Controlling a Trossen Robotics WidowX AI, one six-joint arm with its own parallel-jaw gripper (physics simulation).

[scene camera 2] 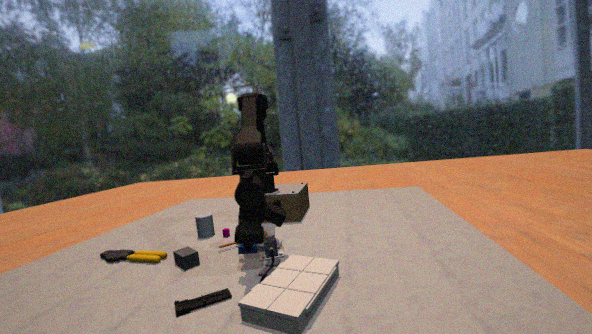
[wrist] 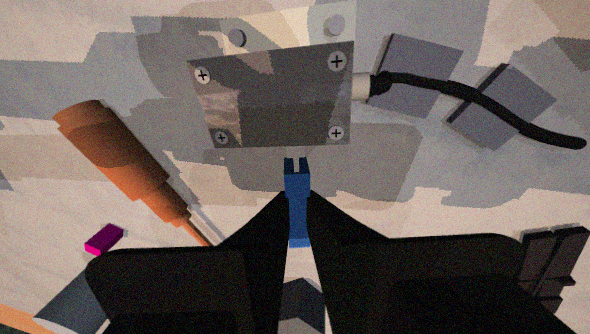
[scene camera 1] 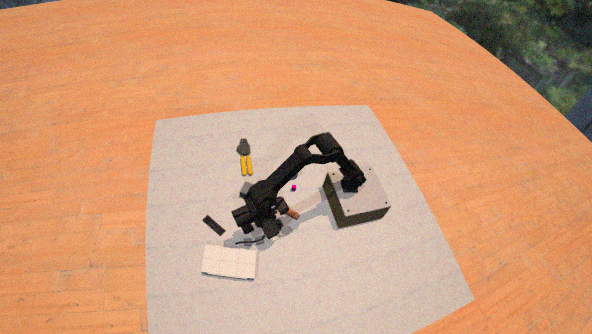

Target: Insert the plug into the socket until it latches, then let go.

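Pixels of known places: gripper, between the fingertips: [scene camera 2: 248,249] [wrist: 296,197]; arm's base, origin of its link: [scene camera 2: 267,191] [scene camera 1: 349,186].
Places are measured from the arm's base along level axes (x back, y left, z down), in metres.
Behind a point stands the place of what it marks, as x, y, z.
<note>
The blue plug [wrist: 298,215] @[-0.348, 0.113, 0.068] [scene camera 2: 247,248] is held between the fingertips of my gripper [wrist: 296,197] @[-0.345, 0.113, 0.081] [scene camera 2: 248,241] @[-0.345, 0.113, 0.081], which is shut on it. The plug's forked end points at the lower edge of the socket [wrist: 290,107] @[-0.321, 0.162, 0.060] in the wrist view, a little apart from it. The socket is a dark grey housing with four cross-head screws; its edge looks slightly tilted against the plug. A black cable [wrist: 480,95] @[-0.393, 0.198, 0.098] leaves its right side. In scene camera 2 the socket [scene camera 2: 270,246] @[-0.337, 0.173, 0.072] is small and dark beside the plug. In scene camera 1 the arm hides the plug and most of the socket.
An orange-handled screwdriver [wrist: 117,155] @[-0.240, 0.080, 0.082] [scene camera 1: 293,214] @[-0.227, 0.084, 0.079] lies left of the plug in the wrist view. Near it are a magenta block [wrist: 104,240] @[-0.216, -0.046, 0.088] [scene camera 1: 294,188] @[-0.211, -0.046, 0.084] and a grey cylinder [scene camera 2: 204,227] @[-0.237, -0.118, 0.068]. A dark cube [scene camera 2: 186,258] @[-0.433, -0.009, 0.076], yellow-handled pliers [scene camera 1: 246,165] @[-0.421, -0.167, 0.087], a black bar [scene camera 1: 214,225] @[-0.539, 0.133, 0.097] and a tiled block [scene camera 1: 230,262] @[-0.471, 0.296, 0.070] stand around.
</note>
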